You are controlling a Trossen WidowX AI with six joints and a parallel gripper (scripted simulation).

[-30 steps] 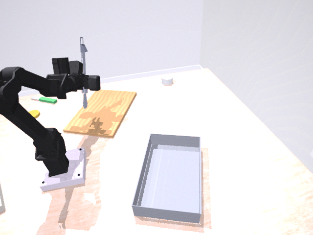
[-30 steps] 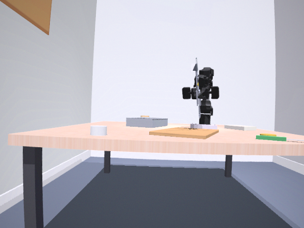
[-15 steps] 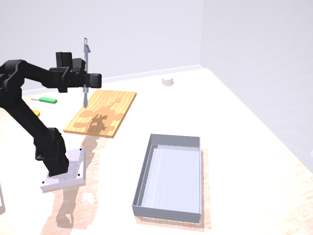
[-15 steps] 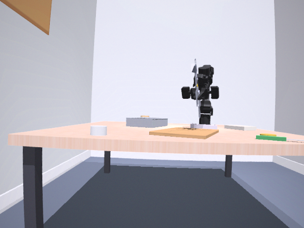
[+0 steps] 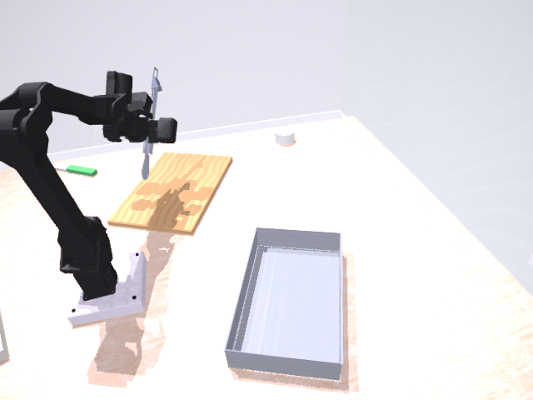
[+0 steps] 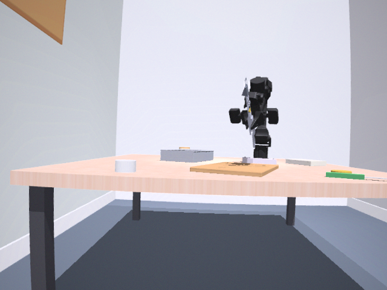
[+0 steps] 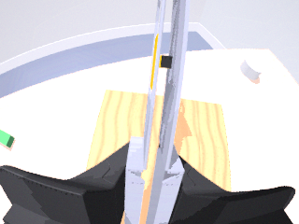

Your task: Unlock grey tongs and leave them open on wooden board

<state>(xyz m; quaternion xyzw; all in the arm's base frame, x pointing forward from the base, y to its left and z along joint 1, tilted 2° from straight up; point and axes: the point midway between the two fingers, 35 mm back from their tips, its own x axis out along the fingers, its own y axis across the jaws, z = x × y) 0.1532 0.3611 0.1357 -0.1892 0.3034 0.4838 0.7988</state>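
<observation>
Right now the wooden board is 20 mm ahead of my gripper tip, 40 mm to the right of it and 150 mm below it. Also, from my gripper tip: yellow lock piece (10 mm to the left, 70 mm above); green-handled tool (310 mm behind, 190 mm to the left, 150 mm below); yellow disc (340 mm behind, 50 mm to the left, 140 mm below).
</observation>
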